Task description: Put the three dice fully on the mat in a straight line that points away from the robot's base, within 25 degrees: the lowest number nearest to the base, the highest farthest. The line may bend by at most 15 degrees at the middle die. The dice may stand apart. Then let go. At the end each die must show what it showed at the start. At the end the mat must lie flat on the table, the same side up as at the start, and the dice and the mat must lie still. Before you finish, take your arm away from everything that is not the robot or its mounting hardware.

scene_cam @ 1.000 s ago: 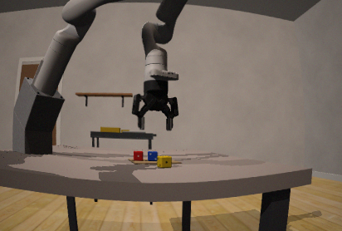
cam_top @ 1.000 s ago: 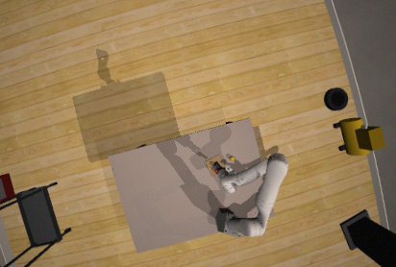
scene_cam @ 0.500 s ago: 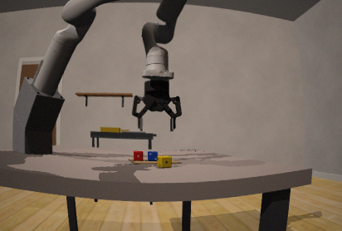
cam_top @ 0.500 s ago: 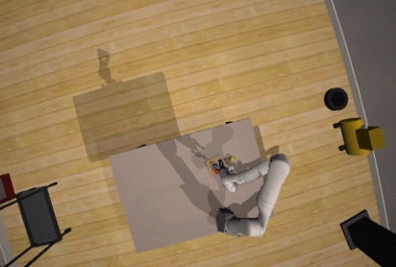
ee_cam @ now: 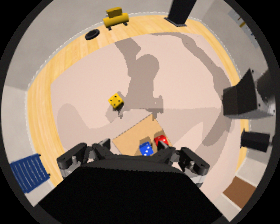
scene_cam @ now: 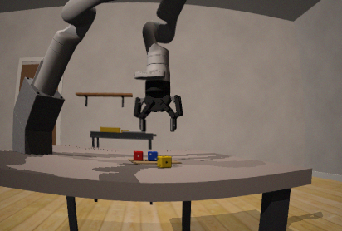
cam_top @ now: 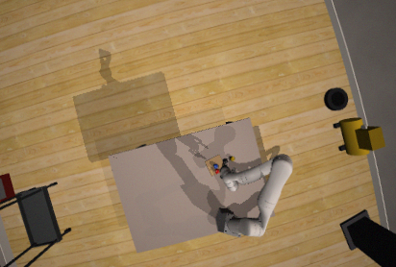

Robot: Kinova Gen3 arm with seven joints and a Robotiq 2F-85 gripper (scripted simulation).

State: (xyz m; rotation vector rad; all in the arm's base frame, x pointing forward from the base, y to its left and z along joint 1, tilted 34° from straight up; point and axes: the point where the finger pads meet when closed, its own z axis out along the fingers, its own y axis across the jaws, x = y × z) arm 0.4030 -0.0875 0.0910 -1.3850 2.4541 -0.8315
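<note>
My gripper is now 10 mm past the yellow die, 100 mm to the left of it and 90 mm above it. From my hand the other things lie so: red die (50 mm behind, 60 mm to the left, 80 mm below); then tan mat (50 mm to the left, 100 mm below); then blue die (50 mm to the left, 80 mm below).
</note>
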